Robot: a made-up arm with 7 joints.
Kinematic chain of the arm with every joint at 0, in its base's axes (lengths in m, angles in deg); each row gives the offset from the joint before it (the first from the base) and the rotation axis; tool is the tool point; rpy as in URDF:
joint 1: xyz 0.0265 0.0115 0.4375 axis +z
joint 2: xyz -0.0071 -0.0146 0 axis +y
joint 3: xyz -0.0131 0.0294 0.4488 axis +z
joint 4: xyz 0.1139 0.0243 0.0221 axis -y
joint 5: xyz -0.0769 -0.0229 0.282 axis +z
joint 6: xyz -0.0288 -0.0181 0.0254 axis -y
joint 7: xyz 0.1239 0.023 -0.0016 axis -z
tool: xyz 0.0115 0.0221 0.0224 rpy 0 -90 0
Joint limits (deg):
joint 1: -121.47..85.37
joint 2: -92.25..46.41
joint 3: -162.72..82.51
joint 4: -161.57..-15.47
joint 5: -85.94..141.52
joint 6: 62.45..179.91
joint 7: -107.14..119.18
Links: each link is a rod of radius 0.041 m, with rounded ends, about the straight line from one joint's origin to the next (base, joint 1, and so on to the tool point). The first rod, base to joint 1, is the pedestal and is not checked.
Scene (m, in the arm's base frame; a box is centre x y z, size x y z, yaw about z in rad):
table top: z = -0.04
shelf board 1: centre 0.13 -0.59 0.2 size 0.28 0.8 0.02 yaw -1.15
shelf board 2: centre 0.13 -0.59 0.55 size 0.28 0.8 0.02 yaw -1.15
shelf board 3: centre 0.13 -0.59 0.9 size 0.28 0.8 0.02 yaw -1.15
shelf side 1: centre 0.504 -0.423 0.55 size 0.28 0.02 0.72 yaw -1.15
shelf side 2: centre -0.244 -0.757 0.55 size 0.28 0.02 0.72 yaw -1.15
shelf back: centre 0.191 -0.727 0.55 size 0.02 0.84 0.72 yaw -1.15
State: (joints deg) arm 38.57 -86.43 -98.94 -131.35 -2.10 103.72 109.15
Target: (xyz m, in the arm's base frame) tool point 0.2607 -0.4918 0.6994
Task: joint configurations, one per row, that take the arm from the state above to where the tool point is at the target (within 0.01 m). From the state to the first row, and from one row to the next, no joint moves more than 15 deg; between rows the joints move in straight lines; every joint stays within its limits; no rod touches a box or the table.
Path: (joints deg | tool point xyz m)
1: 29.06 -84.17 -100.35 -141.42 -1.23 94.47 109.50 | 0.0601 -0.5132 0.3459
2: 19.54 -81.91 -101.76 -151.50 -0.35 85.21 109.85 | 0.0178 -0.4192 0.3449
3: 10.03 -79.66 -103.17 -161.57 0.52 75.96 110.20 | -0.0153 -0.3169 0.3493
4: 16.42 -79.40 -89.11 -161.57 -2.09 80.37 109.59 | 0.0399 -0.3382 0.4333
5: 22.81 -79.13 -75.04 -161.57 -4.70 84.78 108.98 | 0.0915 -0.3298 0.5240
6: 29.21 -78.87 -60.97 -161.57 -7.32 89.19 108.37 | 0.1295 -0.2928 0.6150
7: 35.60 -78.61 -46.91 -161.57 -9.93 93.60 107.75 | 0.1446 -0.2324 0.6994
8: 40.24 -75.60 -54.82 -151.54 -8.78 97.18 107.83 | 0.1884 -0.3186 0.7142
9: 44.88 -72.58 -62.74 -141.52 -7.63 100.76 107.91 | 0.2286 -0.4062 0.7124
10: 49.53 -69.57 -70.66 -131.49 -6.48 104.35 107.98 | 0.2607 -0.4918 0.6994

